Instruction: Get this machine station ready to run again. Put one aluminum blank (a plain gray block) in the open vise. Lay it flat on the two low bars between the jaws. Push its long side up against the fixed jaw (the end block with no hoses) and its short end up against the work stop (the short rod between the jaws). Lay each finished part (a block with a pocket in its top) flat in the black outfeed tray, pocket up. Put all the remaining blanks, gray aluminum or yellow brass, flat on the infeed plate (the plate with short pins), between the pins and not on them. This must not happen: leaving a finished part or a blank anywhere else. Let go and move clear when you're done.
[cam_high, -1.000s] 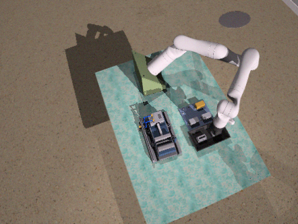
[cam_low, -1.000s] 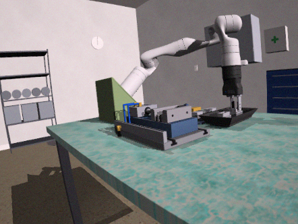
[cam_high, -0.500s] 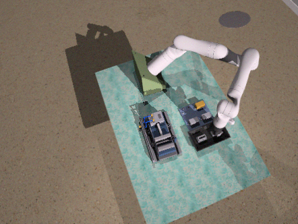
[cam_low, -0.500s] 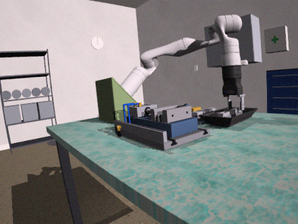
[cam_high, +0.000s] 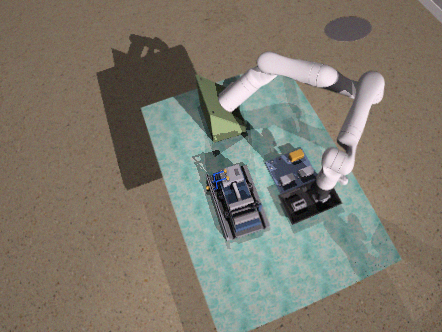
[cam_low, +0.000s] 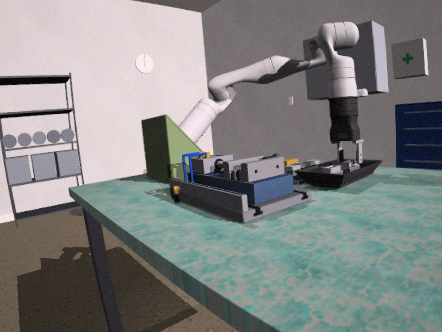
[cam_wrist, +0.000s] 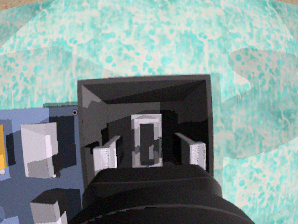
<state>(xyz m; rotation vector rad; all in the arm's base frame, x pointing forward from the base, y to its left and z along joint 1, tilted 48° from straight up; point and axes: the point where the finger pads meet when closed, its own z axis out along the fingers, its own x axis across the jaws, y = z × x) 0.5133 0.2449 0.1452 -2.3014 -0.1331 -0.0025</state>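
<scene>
Right now the gray blank is 12 cm behind my hand, 2 cm to the right of it and 3 cm below it. Round my hand: fixed jaw 1 cm ahead, 34 cm to the right, 2 cm above; yellow brass blank 22 cm behind, 3 cm to the right, 3 cm below; blue infeed plate 16 cm behind, 7 cm to the right, 6 cm below.
</scene>
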